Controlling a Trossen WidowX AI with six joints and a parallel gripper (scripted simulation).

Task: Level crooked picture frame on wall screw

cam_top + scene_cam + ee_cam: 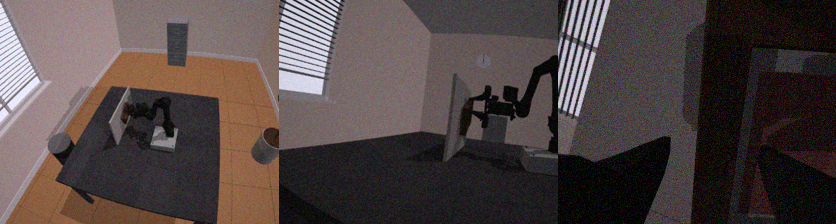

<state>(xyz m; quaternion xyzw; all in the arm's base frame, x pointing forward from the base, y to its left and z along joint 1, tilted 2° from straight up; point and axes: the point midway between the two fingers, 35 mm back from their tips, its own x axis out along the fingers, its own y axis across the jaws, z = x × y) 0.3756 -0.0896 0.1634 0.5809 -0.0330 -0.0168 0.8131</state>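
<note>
Right now the picture frame is 1 cm ahead of my gripper tip, 2 cm to the right of it and 5 cm below it. Also, from my gripper tip: upright wall panel 2 cm ahead, 6 cm below.
</note>
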